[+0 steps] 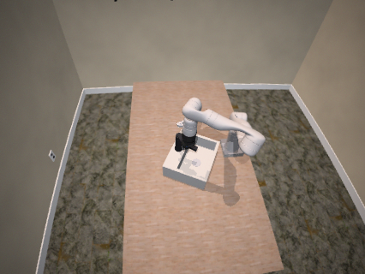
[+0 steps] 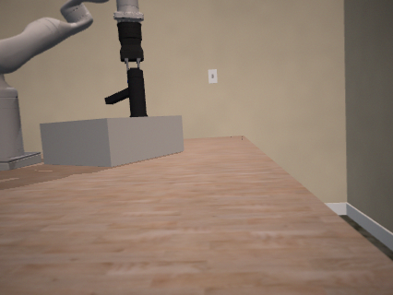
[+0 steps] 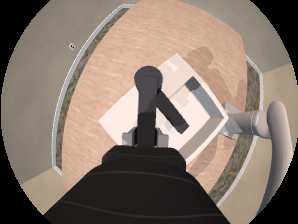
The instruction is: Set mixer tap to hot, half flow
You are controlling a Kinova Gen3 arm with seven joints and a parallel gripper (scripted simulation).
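My hand is 3 cm to the left of the lever and 1 cm short of it. From my hand the other things lie so: white sink block 23 cm below, 8 cm behind, 3 cm to the right; then black mixer tap 6 cm to the right, 4 cm below, 2 cm ahead.
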